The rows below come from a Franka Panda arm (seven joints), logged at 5 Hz.
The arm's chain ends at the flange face. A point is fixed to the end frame.
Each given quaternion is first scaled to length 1.
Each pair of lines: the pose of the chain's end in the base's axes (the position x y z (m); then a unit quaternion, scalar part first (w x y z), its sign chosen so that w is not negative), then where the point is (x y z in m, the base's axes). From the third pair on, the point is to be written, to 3 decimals.
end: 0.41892 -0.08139 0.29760 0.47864 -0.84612 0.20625 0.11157
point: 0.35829 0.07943 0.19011
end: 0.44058 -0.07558 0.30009 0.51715 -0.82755 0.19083 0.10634
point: 0.38275 0.09352 0.20441
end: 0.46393 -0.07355 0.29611 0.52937 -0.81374 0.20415 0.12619
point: 0.404 0.100 0.210
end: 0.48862 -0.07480 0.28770 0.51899 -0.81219 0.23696 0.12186
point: 0.435 0.099 0.199
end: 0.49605 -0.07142 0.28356 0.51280 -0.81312 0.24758 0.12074
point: 0.444 0.102 0.193
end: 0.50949 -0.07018 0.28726 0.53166 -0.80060 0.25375 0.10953
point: 0.465 0.108 0.202
